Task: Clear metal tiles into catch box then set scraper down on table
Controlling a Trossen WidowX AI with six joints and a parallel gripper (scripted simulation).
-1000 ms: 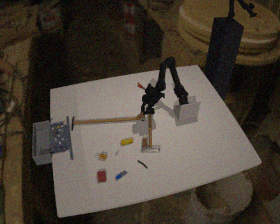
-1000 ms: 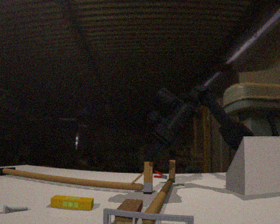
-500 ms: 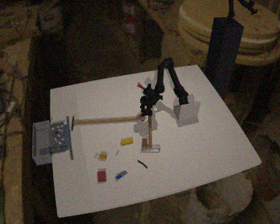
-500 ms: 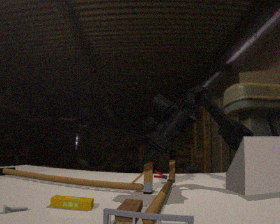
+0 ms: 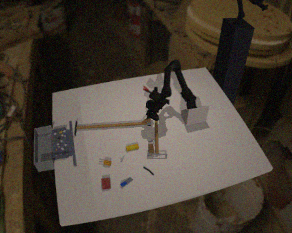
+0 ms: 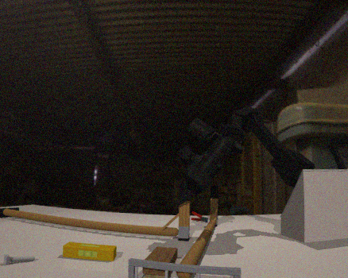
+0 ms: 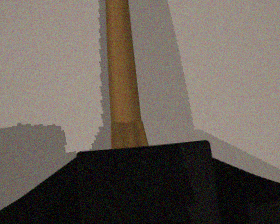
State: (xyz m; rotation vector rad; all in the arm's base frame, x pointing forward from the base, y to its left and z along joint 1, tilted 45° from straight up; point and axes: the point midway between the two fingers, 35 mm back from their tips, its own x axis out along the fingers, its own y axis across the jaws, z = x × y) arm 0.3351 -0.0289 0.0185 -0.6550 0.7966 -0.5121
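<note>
Now: the long wooden scraper 70 mm behind my gripper tip, 30 mm to the left of it and 30 mm below it. Also, from my gripper tip: yellow block 200 mm to the left, 160 mm ahead, 80 mm below; brown block 250 mm to the left, 80 mm below, 40 mm ahead; long scraper 260 mm ahead, 50 mm to the right, 30 mm below.
</note>
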